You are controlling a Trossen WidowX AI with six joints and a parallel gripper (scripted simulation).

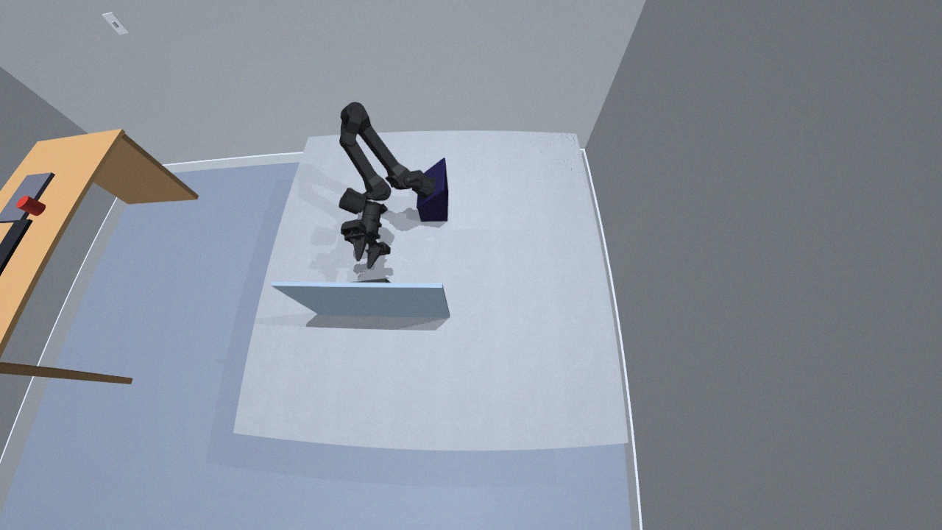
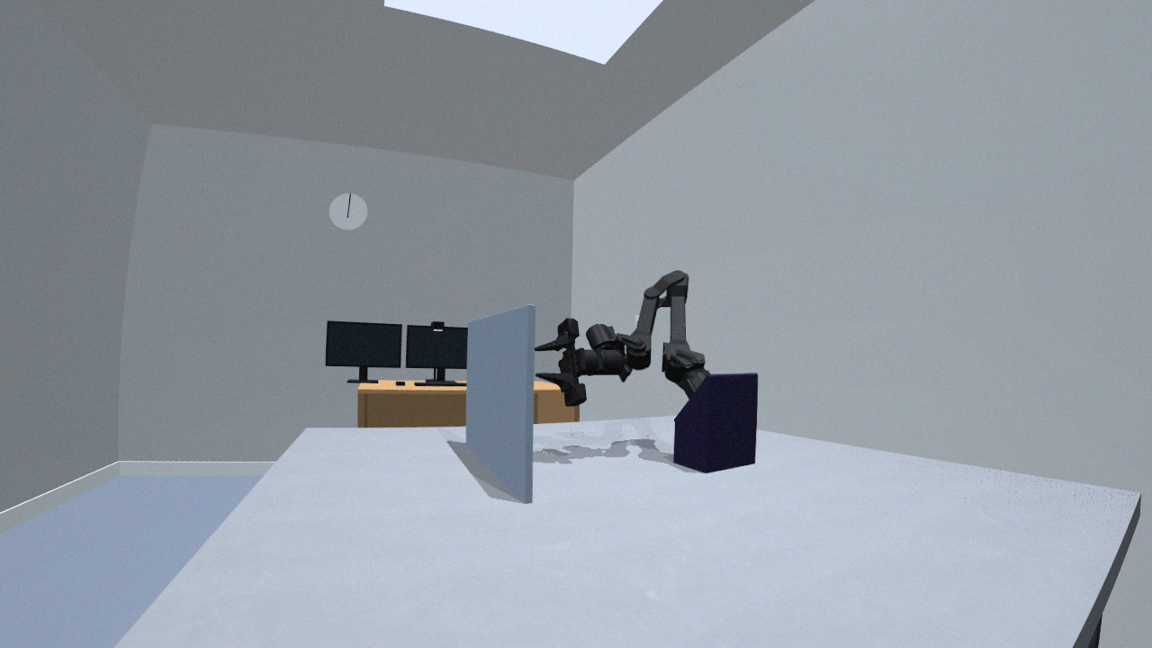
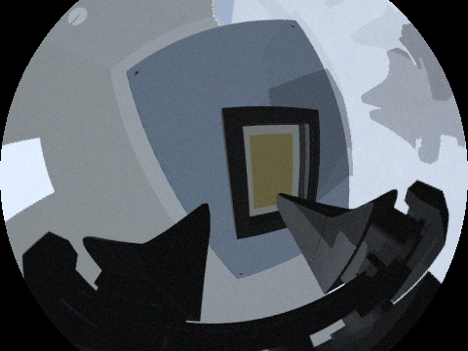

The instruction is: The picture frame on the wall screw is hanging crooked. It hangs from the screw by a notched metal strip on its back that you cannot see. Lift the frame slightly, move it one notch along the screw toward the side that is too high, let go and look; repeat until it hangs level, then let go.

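Right now the picture frame is 8 cm ahead of my gripper tip, 2 cm to the left of it and 5 cm below it. From my gripper tip the other things lie so: wall panel 9 cm ahead, 1 cm to the left, 6 cm below.
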